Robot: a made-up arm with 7 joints.
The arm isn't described. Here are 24 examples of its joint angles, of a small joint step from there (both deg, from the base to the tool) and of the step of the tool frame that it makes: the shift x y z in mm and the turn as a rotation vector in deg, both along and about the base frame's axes.
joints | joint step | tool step
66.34 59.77 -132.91 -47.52 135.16 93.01 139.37 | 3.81 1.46 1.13 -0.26 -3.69 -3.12 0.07 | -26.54 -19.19 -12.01 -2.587 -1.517 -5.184
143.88 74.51 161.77 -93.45 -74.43 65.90 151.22 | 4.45 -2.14 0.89 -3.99 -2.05 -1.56 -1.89 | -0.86 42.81 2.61 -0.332 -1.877 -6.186
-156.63 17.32 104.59 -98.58 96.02 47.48 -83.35 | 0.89 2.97 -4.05 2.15 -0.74 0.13 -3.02 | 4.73 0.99 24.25 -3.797 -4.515 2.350
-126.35 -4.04 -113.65 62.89 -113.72 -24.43 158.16 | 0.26 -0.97 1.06 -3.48 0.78 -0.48 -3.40 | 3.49 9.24 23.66 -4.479 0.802 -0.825
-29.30 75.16 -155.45 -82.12 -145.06 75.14 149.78 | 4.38 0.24 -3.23 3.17 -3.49 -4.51 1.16 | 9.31 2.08 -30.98 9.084 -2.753 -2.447
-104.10 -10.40 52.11 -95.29 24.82 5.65 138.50 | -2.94 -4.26 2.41 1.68 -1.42 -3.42 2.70 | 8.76 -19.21 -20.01 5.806 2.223 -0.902
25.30 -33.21 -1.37 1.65 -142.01 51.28 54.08 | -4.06 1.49 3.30 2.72 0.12 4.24 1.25 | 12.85 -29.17 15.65 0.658 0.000 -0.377
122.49 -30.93 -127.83 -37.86 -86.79 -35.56 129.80 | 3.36 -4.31 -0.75 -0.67 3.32 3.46 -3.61 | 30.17 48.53 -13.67 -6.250 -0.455 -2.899
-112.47 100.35 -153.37 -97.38 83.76 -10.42 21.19 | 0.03 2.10 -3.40 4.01 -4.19 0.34 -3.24 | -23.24 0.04 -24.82 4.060 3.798 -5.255
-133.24 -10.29 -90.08 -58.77 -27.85 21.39 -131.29 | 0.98 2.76 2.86 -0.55 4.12 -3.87 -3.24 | -6.40 18.63 -3.81 -6.180 -0.609 -1.534
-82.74 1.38 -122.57 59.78 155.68 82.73 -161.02 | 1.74 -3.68 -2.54 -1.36 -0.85 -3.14 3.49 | -9.98 -40.62 6.36 3.830 -3.696 -0.623
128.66 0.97 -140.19 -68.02 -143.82 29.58 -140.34 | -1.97 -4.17 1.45 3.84 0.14 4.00 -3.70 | 26.70 29.88 34.10 -7.958 3.321 -1.813
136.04 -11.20 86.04 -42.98 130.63 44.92 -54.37 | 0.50 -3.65 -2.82 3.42 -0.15 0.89 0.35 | 21.55 49.28 -3.97 -4.435 1.369 3.411
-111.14 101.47 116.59 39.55 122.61 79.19 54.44 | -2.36 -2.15 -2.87 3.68 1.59 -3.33 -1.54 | 9.05 1.72 25.96 -0.546 3.313 -3.688
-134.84 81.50 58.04 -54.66 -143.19 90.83 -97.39 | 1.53 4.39 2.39 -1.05 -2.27 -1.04 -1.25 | -3.67 9.99 -31.80 -3.599 -5.563 -1.070
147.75 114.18 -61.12 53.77 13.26 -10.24 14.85 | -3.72 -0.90 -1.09 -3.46 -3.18 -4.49 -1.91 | -13.42 -17.83 14.89 -2.187 0.686 -6.026
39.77 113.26 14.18 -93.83 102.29 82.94 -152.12 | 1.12 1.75 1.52 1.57 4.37 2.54 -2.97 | -0.90 5.48 -13.02 -1.488 -0.228 -4.337
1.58 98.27 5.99 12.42 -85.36 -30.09 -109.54 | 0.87 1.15 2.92 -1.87 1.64 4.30 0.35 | 7.43 -2.25 1.37 -3.191 0.568 4.384
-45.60 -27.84 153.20 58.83 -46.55 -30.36 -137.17 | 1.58 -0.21 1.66 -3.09 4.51 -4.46 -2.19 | -26.94 31.81 30.26 -4.383 4.983 -7.033
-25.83 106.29 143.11 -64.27 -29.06 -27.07 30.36 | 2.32 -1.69 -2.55 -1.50 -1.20 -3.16 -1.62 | 4.90 9.45 29.99 2.888 4.836 -2.265
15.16 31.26 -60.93 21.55 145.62 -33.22 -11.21 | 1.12 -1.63 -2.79 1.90 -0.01 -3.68 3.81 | -21.19 18.36 -0.35 -4.999 -2.896 2.874
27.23 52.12 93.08 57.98 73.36 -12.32 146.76 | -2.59 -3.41 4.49 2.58 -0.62 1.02 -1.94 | -33.73 27.36 36.55 -3.767 -5.177 -2.238
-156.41 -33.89 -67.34 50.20 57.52 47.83 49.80 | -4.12 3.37 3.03 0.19 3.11 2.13 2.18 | -17.94 35.34 11.10 -1.134 -1.542 -3.475
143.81 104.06 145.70 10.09 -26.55 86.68 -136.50 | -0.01 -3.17 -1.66 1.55 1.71 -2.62 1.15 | -3.36 4.48 36.82 -1.154 1.588 0.582
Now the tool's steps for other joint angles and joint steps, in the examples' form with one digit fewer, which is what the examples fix.
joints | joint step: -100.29 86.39 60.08 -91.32 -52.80 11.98 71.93 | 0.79 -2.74 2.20 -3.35 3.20 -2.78 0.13
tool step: 4.7 -30.7 2.9 7.92 1.25 2.14
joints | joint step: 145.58 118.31 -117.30 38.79 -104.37 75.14 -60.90 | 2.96 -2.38 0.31 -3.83 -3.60 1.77 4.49
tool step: -43.9 43.3 4.0 2.57 -1.32 -10.15
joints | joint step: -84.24 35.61 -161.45 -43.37 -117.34 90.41 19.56 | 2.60 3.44 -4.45 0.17 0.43 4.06 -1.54
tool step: 1.9 4.7 -35.5 -2.57 3.23 -3.38
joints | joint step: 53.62 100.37 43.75 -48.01 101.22 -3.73 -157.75 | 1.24 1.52 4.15 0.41 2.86 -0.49 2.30
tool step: 8.5 -2.4 -36.7 -5.47 6.36 -2.33
